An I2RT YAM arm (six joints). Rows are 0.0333 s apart.
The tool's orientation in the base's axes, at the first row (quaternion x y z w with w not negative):
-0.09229, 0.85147, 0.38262, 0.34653
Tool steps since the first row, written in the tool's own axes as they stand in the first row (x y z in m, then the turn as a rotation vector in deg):
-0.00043, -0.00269, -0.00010, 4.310, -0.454, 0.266
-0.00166, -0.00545, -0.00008, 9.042, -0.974, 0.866
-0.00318, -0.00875, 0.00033, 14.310, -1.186, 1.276
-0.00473, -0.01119, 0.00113, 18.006, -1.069, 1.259
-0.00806, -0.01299, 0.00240, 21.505, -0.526, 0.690
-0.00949, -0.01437, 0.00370, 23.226, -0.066, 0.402
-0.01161, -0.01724, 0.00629, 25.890, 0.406, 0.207
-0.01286, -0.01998, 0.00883, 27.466, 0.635, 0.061
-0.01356, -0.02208, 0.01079, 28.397, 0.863, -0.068
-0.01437, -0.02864, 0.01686, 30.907, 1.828, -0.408
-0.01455, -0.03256, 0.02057, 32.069, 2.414, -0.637
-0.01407, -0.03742, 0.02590, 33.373, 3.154, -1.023
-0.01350, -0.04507, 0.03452, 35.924, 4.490, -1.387
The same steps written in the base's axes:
0.00140, -0.00197, -0.00125, -2.872, 0.343, -3.239
0.00349, -0.00400, -0.00207, -5.855, 0.924, -6.951
0.00623, -0.00615, -0.00319, -9.466, 1.640, -10.748
0.00883, -0.00743, -0.00398, -12.269, 2.108, -13.114
0.01272, -0.00812, -0.00343, -15.393, 2.454, -14.841
0.01504, -0.00830, -0.00390, -17.016, 2.751, -15.573
0.01917, -0.00865, -0.00540, -19.295, 3.225, -16.965
0.02258, -0.00886, -0.00737, -20.638, 3.449, -17.803
0.02500, -0.00898, -0.00905, -21.493, 3.614, -18.224
0.03153, -0.00925, -0.01521, -23.942, 4.308, -19.157
0.03525, -0.00932, -0.01913, -25.171, 4.674, -19.473
0.03971, -0.00881, -0.02479, -26.653, 5.050, -19.720
0.04700, -0.00786, -0.03369, -29.301, 5.987, -20.450

